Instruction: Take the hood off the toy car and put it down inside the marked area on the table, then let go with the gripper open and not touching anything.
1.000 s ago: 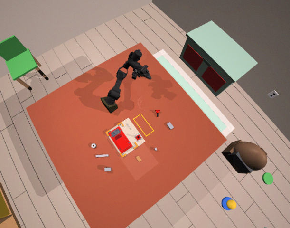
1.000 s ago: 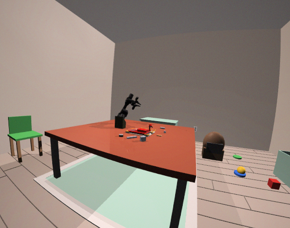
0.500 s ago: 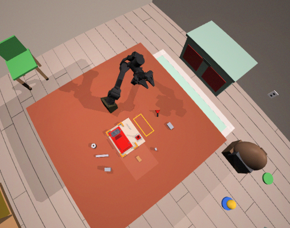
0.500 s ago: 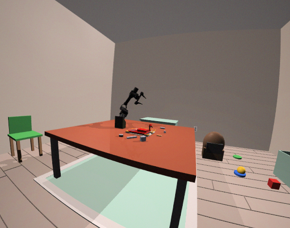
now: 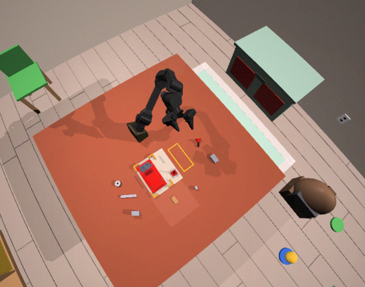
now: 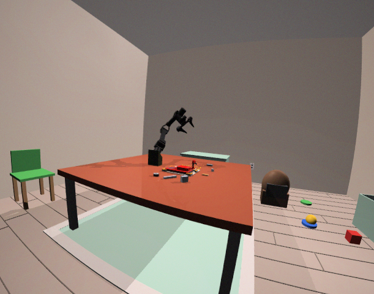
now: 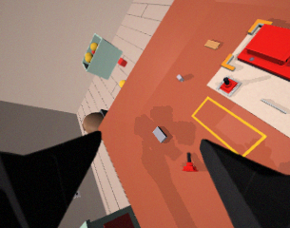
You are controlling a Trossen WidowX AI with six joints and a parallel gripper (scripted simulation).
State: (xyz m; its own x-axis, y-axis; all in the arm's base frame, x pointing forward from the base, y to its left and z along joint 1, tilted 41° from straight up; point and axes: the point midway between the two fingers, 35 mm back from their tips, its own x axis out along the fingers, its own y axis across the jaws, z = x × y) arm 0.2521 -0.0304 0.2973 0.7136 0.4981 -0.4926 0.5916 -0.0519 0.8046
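My gripper tip is 7 cm short of the red hood, 27 cm to the left of it and 30 cm above it. Also, from my gripper tip: white wheel 5 cm behind, 47 cm to the right, 34 cm below; beige base plate 4 cm ahead, 23 cm to the right, 33 cm below.
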